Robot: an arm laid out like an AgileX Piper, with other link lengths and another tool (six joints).
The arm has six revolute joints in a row. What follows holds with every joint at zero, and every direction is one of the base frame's. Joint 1 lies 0.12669 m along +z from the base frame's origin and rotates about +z. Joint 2 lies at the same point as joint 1 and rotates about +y. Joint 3 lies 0.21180 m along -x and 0.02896 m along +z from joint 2 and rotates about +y. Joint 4 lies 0.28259 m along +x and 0.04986 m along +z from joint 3 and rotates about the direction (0.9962, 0, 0.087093). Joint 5 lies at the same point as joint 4 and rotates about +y. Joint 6 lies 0.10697 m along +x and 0.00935 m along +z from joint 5 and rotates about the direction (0.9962, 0, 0.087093). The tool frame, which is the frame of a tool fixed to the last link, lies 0.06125 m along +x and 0.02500 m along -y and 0.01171 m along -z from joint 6; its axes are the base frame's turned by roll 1.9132, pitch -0.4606 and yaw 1.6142 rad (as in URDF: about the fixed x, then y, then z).
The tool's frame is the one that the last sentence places.
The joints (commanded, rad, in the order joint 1, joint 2, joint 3, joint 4, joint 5, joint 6), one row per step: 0.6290 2.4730 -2.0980 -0.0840 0.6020 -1.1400; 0.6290 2.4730 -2.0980 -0.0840 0.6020 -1.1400; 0.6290 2.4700 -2.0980 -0.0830 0.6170 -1.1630; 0.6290 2.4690 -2.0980 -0.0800 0.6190 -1.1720; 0.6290 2.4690 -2.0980 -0.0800 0.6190 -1.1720; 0.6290 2.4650 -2.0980 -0.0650 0.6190 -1.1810; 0.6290 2.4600 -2.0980 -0.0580 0.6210 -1.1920; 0.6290 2.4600 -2.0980 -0.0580 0.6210 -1.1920; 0.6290 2.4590 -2.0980 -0.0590 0.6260 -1.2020; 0.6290 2.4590 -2.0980 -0.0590 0.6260 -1.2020; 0.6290 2.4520 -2.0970 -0.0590 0.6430 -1.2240
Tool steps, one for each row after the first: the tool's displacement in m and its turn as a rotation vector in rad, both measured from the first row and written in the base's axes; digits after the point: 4 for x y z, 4 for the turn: 0.0000 0.0000 0.0000 0.0000 0.0000 0.0000; -0.0011 -0.0004 0.0003 -0.0188 0.0024 0.0164; -0.0014 -0.0001 0.0007 -0.0219 0.0019 0.0225; -0.0014 -0.0001 0.0007 -0.0219 0.0019 0.0225; -0.0019 0.0012 0.0027 -0.0126 0.0041 0.0254; -0.0022 0.0019 0.0053 -0.0112 0.0018 0.0319; -0.0022 0.0019 0.0053 -0.0112 0.0018 0.0319; -0.0025 0.0017 0.0055 -0.0197 0.0011 0.0397; -0.0025 0.0017 0.0055 -0.0197 0.0011 0.0397; -0.0038 0.0011 0.0075 -0.0378 0.0026 0.0560
